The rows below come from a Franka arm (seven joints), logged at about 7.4 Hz.
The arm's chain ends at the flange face. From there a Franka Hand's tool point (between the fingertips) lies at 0.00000 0.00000 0.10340 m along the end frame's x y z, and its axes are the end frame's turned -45 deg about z.
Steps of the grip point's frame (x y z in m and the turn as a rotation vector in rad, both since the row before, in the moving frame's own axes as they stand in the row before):
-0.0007 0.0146 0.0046 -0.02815 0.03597 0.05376
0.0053 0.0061 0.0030 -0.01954 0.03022 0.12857
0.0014 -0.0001 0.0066 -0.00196 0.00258 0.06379
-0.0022 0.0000 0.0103 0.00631 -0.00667 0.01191
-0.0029 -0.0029 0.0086 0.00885 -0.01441 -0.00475
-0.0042 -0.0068 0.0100 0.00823 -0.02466 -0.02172
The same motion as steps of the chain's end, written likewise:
0.0051 0.0113 0.0047 0.00553 0.04534 0.05376
0.0044 0.0011 0.0031 0.00755 0.03519 0.12857
0.0006 -0.0010 0.0066 0.00044 0.00321 0.06379
-0.0006 0.0015 0.0103 -0.00025 -0.00918 0.01191
-0.0024 -0.0004 0.0086 -0.00393 -0.01645 -0.00475
-0.0054 -0.0031 0.0100 -0.01162 -0.02326 -0.02172

